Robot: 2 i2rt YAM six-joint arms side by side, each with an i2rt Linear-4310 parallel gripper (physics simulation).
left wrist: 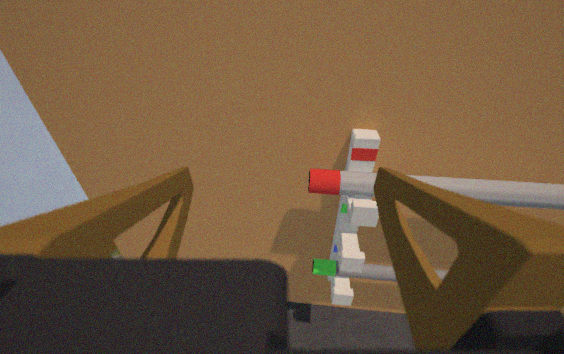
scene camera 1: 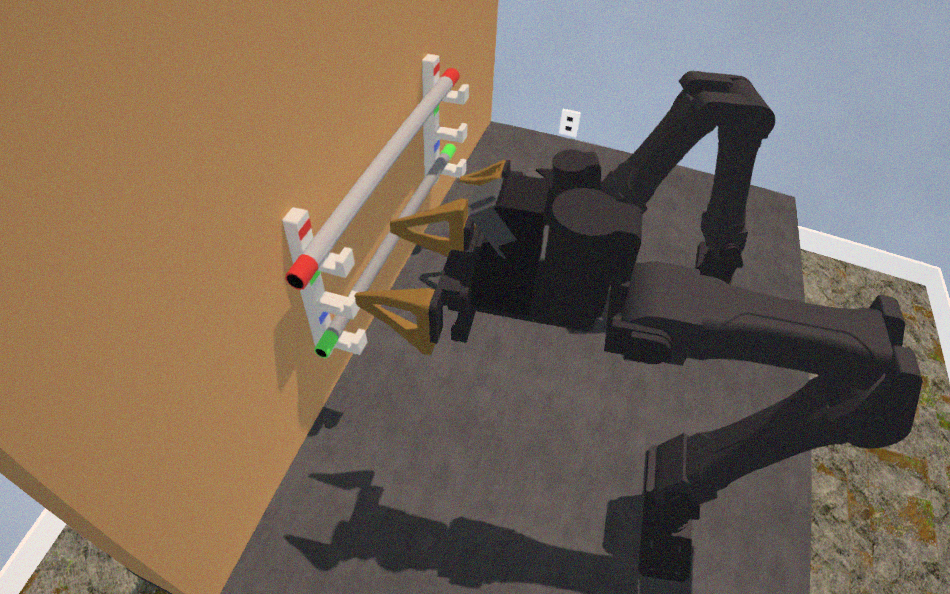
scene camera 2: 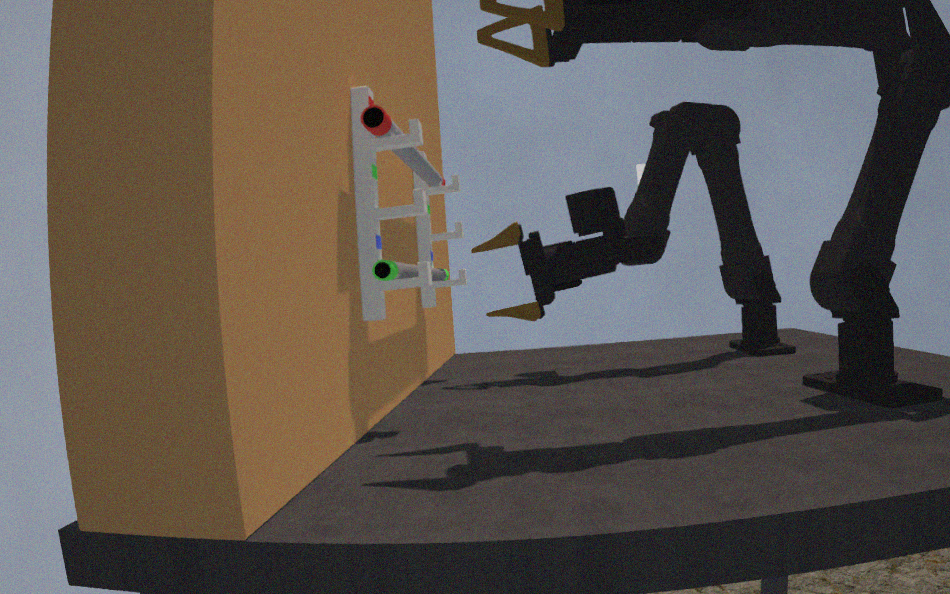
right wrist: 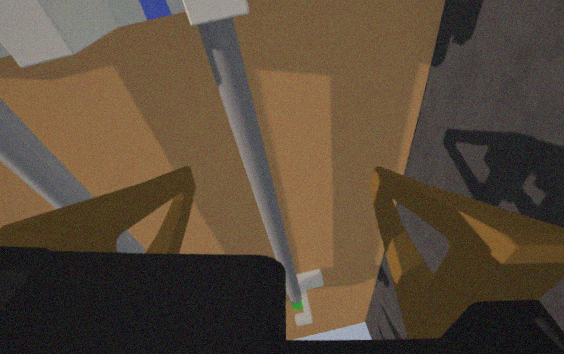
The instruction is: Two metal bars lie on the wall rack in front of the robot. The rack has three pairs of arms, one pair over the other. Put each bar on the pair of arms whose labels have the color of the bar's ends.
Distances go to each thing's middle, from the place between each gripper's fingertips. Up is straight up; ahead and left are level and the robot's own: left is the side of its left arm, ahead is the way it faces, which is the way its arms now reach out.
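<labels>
With the red-ended bar (scene camera 1: 304, 268), my left gripper is 260 mm to the left of it, 130 mm short of it and 90 mm above it. The green-ended bar (scene camera 1: 422, 191) is 270 mm to the right of my left hand, 130 mm ahead of it and 240 mm below it.
My right hand is 120 mm to the right of the green-ended bar, 60 mm short of it and 20 mm below it. Counted from my right hand, the red-ended bar is 130 mm to the left, 60 mm ahead and 170 mm above.
</labels>
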